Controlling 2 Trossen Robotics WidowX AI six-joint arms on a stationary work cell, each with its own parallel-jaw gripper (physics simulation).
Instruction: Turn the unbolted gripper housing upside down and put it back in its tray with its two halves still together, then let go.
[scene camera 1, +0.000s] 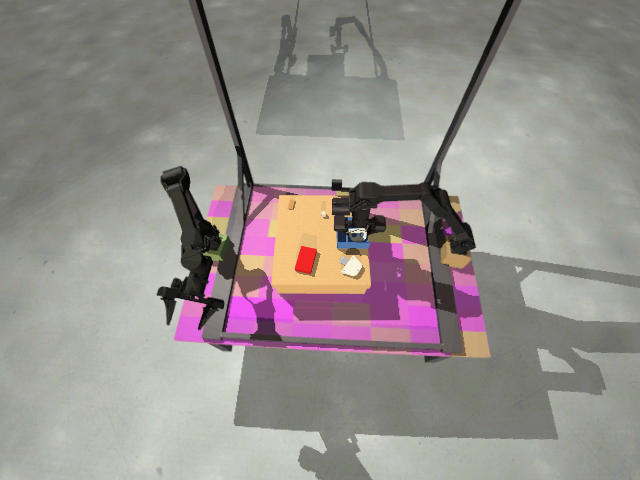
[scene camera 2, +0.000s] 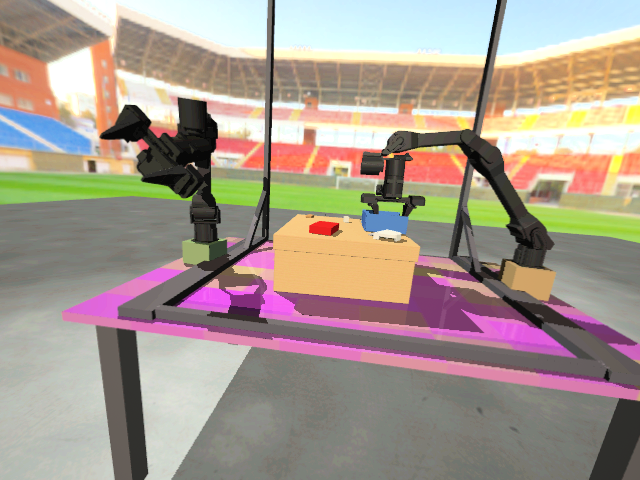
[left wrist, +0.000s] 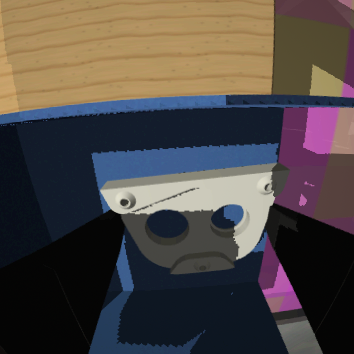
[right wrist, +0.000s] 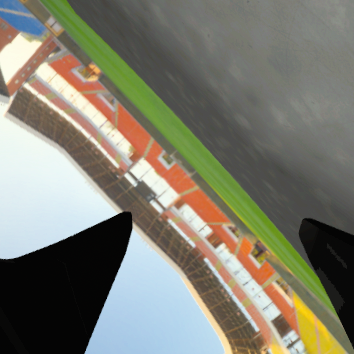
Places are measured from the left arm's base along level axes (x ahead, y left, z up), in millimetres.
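Pixels of known places: left gripper, between the fingertips: (scene camera 1: 357, 234) (left wrist: 194, 213); right gripper, between the fingertips: (scene camera 1: 183, 327) (scene camera 2: 121, 157) (right wrist: 217, 223); left arm's base, origin of its link: (scene camera 1: 458, 247) (scene camera 2: 527, 264); right arm's base, origin of its link: (scene camera 1: 212, 243) (scene camera 2: 205, 240).
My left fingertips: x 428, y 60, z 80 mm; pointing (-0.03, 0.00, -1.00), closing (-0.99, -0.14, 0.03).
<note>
Ahead of a thing's pixels: the offset from my left fingertips to its middle.
The pale gripper housing {dx -2, dy +4, dz +6 mm} (scene camera 1: 358, 235) (left wrist: 255, 195) has two round holes and a wide straight edge with a screw boss at each end. It is between my left gripper's fingers, whose tips meet its two sides. My left gripper (scene camera 2: 391, 212) (left wrist: 194, 213) is shut on it and points down into the blue tray {dx +20, dy +6, dz +17 mm} (scene camera 1: 353, 244) (scene camera 2: 387, 223) (left wrist: 150, 104), with the housing inside or just over it. The tray wall hides the housing in scene camera 2. How firmly its halves meet is hard to tell. My right gripper (scene camera 1: 185, 325) (right wrist: 217, 223) is open and empty, far left.
A white part {dx +1, dy +142, dz -1 mm} (scene camera 1: 352, 267) (scene camera 2: 387, 236) lies in front of the tray on the wooden box {dx +138, dy +26, dz -90 mm} (scene camera 1: 289, 279) (scene camera 2: 341, 276). A red block {dx +177, dy +140, dz +1 mm} (scene camera 1: 306, 259) (scene camera 2: 324, 227) lies left of it. A small orange block {dx +286, dy -100, dz -6 mm} (scene camera 1: 291, 204) and a small white piece {dx +146, dy -71, dz +1 mm} (scene camera 1: 324, 213) lie at the back.
</note>
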